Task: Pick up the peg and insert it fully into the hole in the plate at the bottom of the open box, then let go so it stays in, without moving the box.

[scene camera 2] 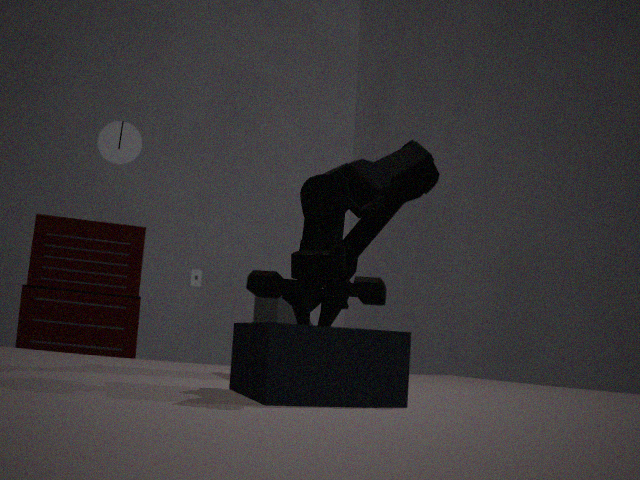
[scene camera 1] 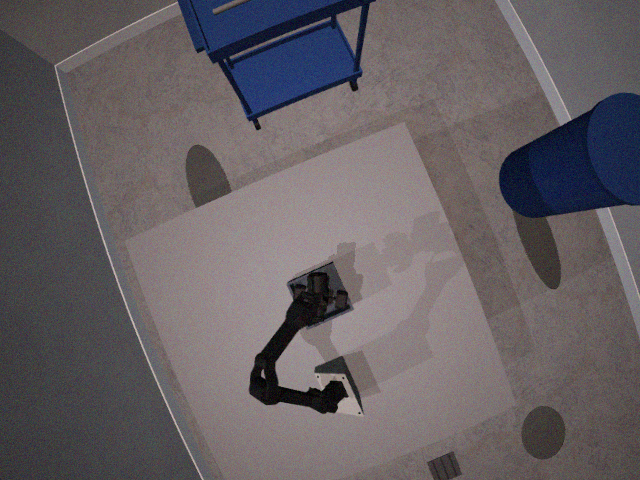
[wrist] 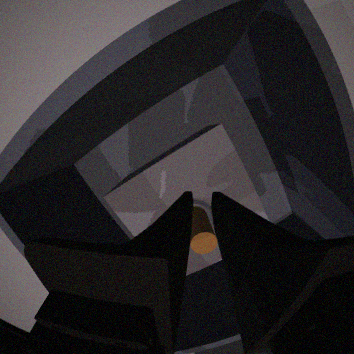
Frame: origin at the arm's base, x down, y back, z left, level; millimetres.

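Seen in the pictures: gripper, fingertip midpoint: (wrist: 201,198); arm's base, origin of the base link: (scene camera 2: 291,309) (scene camera 1: 339,388).
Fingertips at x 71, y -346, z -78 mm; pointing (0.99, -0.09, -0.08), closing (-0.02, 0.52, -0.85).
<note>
Offsets run from my fingertips to a thing's top centre. "pt": to the spot under its first point. Level surfaces: height alone.
The peg {dx -21, dy +14, dz +11 mm} (wrist: 204,243), with an orange-brown top, stands in the box between the fingers in the wrist view. Its lower end meets the grey ring round the hole {pt dx +7, dy +6, dz +1 mm} (wrist: 202,202); how deep it sits cannot be told. The pale plate {dx +6, dy +14, dz +12 mm} (wrist: 187,162) lies on the bottom of the open dark box {dx -31, dy +14, dz +12 mm} (scene camera 1: 334,281) (scene camera 2: 320,366) (wrist: 95,60). My gripper (scene camera 2: 313,321) (wrist: 201,198) reaches down into the box and is shut on the peg. In scene camera 2 the box wall hides the fingertips and the peg; in scene camera 1 the arm covers them.
The box walls rise around the fingers on all sides. The arm's base stands on a pale mount (scene camera 1: 350,405) in front of the box, on the light table top {dx +67 mm} (scene camera 1: 232,248). A blue cart (scene camera 1: 305,77) and a blue drum (scene camera 1: 558,160) stand beyond the table.
</note>
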